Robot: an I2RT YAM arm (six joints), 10 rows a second.
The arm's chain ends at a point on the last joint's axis. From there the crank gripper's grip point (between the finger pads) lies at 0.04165 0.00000 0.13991 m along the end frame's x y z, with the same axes.
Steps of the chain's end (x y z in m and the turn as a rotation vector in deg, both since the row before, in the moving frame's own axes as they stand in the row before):
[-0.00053, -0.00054, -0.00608, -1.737, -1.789, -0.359]
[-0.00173, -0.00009, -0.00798, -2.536, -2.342, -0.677]
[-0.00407, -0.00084, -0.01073, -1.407, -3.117, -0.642]
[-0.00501, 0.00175, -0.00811, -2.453, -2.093, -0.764]
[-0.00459, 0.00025, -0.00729, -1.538, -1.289, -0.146]
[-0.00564, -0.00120, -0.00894, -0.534, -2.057, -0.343]
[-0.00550, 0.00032, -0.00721, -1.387, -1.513, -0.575]
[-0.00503, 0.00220, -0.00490, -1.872, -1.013, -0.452]
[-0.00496, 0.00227, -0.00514, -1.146, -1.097, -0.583]
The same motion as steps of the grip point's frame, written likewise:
[-0.00490, 0.00347, -0.00491, -1.737, -1.789, -0.359]
[-0.00745, 0.00568, -0.00652, -2.536, -2.342, -0.677]
[-0.01172, 0.00220, -0.00871, -1.407, -3.117, -0.642]
[-0.01011, 0.00725, -0.00680, -2.453, -2.093, -0.764]
[-0.00774, 0.00392, -0.00644, -1.538, -1.289, -0.146]
[-0.01069, -0.00012, -0.00754, -0.534, -2.057, -0.343]
[-0.00919, 0.00332, -0.00620, -1.387, -1.513, -0.575]
[-0.00749, 0.00646, -0.00425, -1.872, -1.013, -0.452]
[-0.00763, 0.00467, -0.00439, -1.146, -1.097, -0.583]

